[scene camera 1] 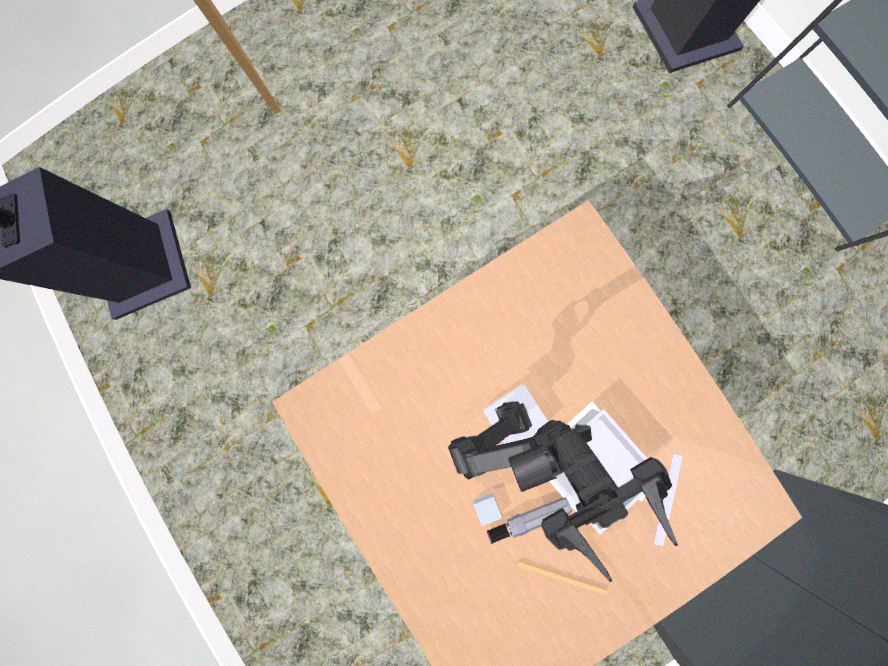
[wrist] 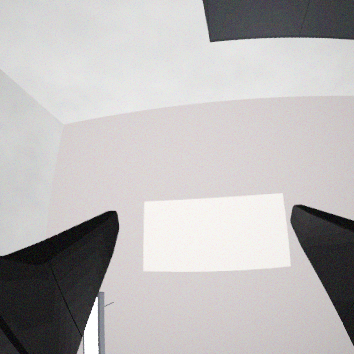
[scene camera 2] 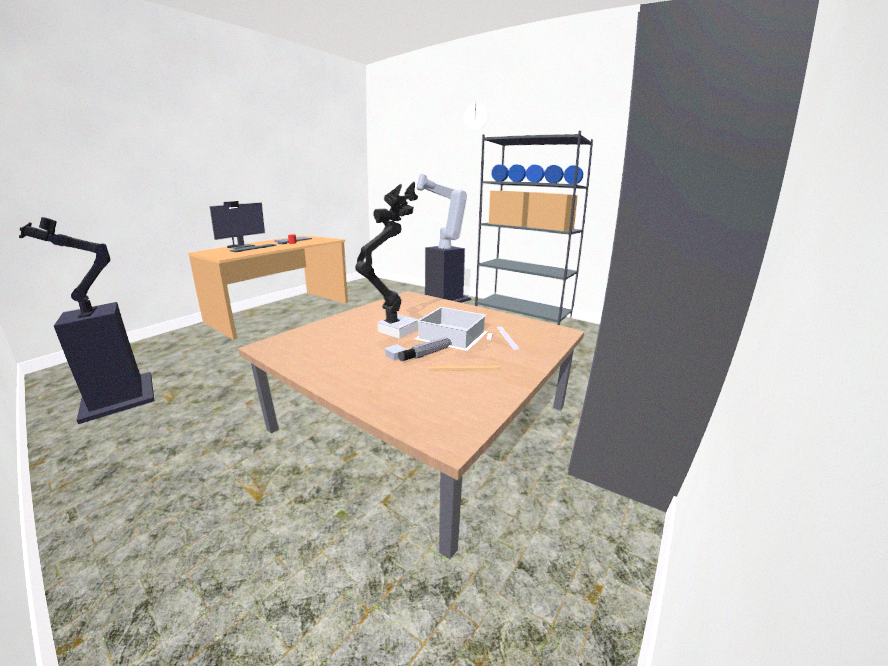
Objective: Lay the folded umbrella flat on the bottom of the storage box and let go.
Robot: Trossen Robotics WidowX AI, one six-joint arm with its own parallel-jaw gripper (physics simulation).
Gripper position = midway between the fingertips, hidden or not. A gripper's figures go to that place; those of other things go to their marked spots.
Scene:
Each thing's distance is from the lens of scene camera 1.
my gripper [scene camera 1: 643, 563]: 0.56 m
white storage box [scene camera 1: 617, 453]: 1.34 m
folded umbrella [scene camera 1: 520, 524]: 1.26 m

